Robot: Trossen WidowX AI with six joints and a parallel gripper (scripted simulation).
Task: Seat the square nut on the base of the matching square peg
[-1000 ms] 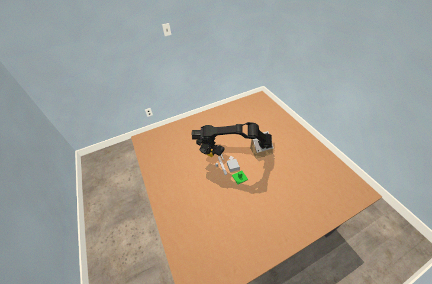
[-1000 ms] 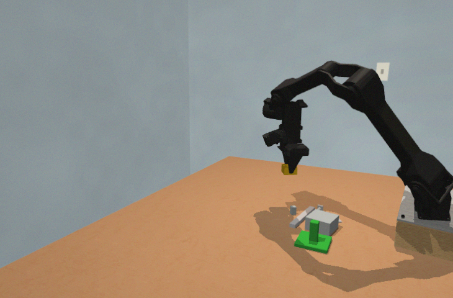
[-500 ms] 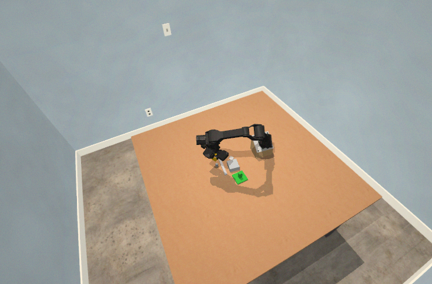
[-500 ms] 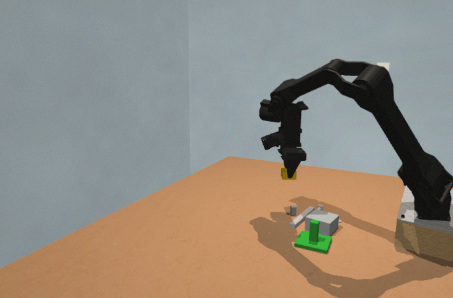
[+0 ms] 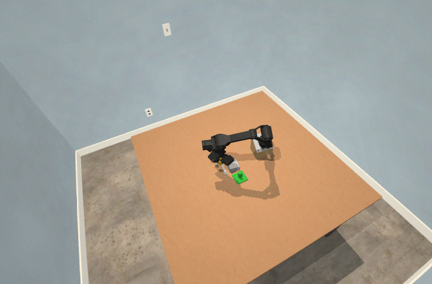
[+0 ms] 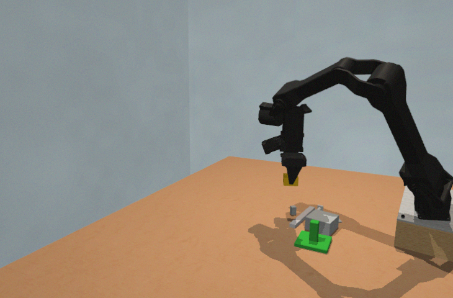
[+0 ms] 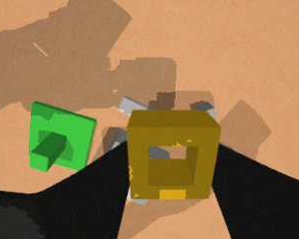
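Right now my hand is 10 cm past the grey block and 14 cm above it. Also, from my hand: small grey cube: 6 cm to the right, 14 cm below; then grey bar: 3 cm behind, 4 cm to the right, 15 cm below.
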